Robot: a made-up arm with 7 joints. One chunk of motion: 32 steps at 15 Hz.
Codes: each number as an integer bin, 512 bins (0 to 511) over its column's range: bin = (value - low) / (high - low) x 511, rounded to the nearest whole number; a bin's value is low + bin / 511 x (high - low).
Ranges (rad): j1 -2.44..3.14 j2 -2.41..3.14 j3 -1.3..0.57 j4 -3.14..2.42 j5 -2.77..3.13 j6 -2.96..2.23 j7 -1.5..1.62
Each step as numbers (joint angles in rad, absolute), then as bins.
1 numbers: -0.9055 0.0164 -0.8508 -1.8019 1.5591 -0.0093 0.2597
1 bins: 141 223 123 123 375 291 288
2 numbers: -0.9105 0.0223 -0.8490 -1.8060 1.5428 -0.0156 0.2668
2 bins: 140 224 123 123 374 290 289
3 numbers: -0.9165 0.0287 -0.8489 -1.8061 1.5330 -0.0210 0.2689
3 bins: 140 225 123 123 373 289 290
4 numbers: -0.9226 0.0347 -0.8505 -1.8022 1.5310 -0.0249 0.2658
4 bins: 139 225 123 123 373 289 289
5 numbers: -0.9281 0.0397 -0.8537 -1.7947 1.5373 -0.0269 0.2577
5 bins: 138 226 122 124 373 289 288
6 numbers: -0.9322 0.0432 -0.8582 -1.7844 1.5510 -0.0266 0.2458
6 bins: 138 226 121 125 374 289 286
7 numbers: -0.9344 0.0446 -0.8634 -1.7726 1.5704 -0.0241 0.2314
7 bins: 138 226 119 126 376 289 284
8 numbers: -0.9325 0.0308 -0.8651 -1.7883 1.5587 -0.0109 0.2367
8 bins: 138 225 119 124 375 290 284
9 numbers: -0.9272 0.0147 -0.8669 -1.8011 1.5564 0.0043 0.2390
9 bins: 139 223 118 123 375 292 285
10 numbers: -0.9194 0.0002 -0.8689 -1.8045 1.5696 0.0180 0.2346
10 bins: 139 222 118 123 376 293 284
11 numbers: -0.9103 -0.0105 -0.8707 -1.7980 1.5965 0.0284 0.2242
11 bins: 140 221 117 123 378 294 282
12 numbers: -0.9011 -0.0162 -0.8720 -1.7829 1.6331 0.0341 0.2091
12 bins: 141 220 117 125 381 295 280
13 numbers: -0.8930 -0.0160 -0.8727 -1.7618 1.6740 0.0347 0.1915
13 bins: 142 220 117 127 385 295 277
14 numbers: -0.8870 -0.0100 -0.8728 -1.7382 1.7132 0.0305 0.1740
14 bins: 142 221 117 129 388 294 274
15 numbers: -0.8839 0.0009 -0.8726 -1.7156 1.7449 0.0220 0.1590
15 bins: 143 222 117 131 391 294 272
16 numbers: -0.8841 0.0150 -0.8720 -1.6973 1.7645 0.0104 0.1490
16 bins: 142 223 117 133 393 292 270
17 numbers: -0.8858 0.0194 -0.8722 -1.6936 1.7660 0.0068 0.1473
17 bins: 142 224 117 133 393 292 270
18 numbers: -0.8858 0.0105 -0.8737 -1.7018 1.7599 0.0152 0.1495
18 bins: 142 223 116 132 392 293 270
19 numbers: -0.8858 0.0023 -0.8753 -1.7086 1.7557 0.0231 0.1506
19 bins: 142 222 116 132 392 294 270
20 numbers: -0.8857 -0.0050 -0.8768 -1.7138 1.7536 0.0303 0.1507
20 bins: 142 221 116 131 392 294 270
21 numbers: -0.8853 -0.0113 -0.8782 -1.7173 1.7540 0.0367 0.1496
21 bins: 142 221 115 131 392 295 270
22 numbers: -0.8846 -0.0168 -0.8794 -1.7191 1.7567 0.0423 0.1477
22 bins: 142 220 115 131 392 296 270
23 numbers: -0.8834 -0.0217 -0.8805 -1.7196 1.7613 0.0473 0.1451
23 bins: 143 220 115 131 392 296 269
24 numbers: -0.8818 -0.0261 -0.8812 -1.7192 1.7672 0.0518 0.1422
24 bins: 143 219 114 131 393 297 269
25 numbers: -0.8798 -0.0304 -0.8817 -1.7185 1.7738 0.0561 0.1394
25 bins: 143 219 114 131 394 297 269
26 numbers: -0.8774 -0.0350 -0.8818 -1.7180 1.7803 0.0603 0.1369
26 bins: 143 219 114 131 394 297 268
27 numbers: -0.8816 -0.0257 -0.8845 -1.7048 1.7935 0.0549 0.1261
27 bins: 143 220 114 132 395 297 266
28 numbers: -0.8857 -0.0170 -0.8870 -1.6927 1.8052 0.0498 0.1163
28 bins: 142 220 113 133 396 296 265
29 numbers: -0.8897 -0.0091 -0.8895 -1.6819 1.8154 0.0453 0.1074
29 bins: 142 221 112 134 397 296 263
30 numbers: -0.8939 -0.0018 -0.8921 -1.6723 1.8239 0.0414 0.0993
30 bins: 142 222 111 135 398 296 262
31 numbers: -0.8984 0.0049 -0.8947 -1.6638 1.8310 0.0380 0.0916
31 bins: 141 222 111 136 398 295 261
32 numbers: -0.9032 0.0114 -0.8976 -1.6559 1.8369 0.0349 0.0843
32 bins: 141 223 110 136 399 295 259
